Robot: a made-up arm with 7 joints.
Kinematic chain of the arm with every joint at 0, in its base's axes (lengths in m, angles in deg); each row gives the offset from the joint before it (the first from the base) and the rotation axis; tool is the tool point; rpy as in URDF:
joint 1: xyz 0 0 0.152 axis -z
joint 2: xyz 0 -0.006 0.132 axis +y
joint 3: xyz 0 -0.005 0.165 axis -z
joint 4: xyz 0 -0.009 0.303 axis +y
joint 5: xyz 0 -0.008 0.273 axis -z
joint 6: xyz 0 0 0.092 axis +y
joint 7: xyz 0 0 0.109 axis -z
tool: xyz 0 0 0 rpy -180 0 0
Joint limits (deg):
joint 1: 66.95..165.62
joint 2: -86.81..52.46
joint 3: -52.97..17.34
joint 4: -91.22..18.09
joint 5: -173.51..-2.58
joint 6: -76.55..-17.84
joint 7: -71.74..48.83
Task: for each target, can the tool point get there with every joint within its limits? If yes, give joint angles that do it. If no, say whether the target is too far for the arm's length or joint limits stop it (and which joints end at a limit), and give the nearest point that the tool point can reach.
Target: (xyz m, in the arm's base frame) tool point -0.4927 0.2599 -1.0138
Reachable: no: too far | nearest point -0.2996 0.3759 -0.1463 | short by 0.896 m
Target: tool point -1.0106 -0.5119 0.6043
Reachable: no: too far | nearest point -0.7341 -0.3719 0.6678 | short by 0.316 m
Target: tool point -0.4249 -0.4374 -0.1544
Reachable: no: joint limits stop it (at a limit: joint 1, joint 2, joint 4, joint 5) | nearest point -0.4563 0.2130 0.0538 | short by 0.684 m
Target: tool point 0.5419 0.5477 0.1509
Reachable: yes | joints 137.67 -67.38 1.41 -72.36 -158.09 -33.24 10.99
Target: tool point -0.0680 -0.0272 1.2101
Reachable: yes | joints 82.85 5.84 8.51 -8.50 -92.06 -29.39 -21.13
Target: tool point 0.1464 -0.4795 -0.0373
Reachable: no: joint limits stop it (at a limit: joint 1, joint 2, joint 3, joint 4, joint 5) | nearest point 0.3834 0.0117 -0.0728 | short by 0.547 m
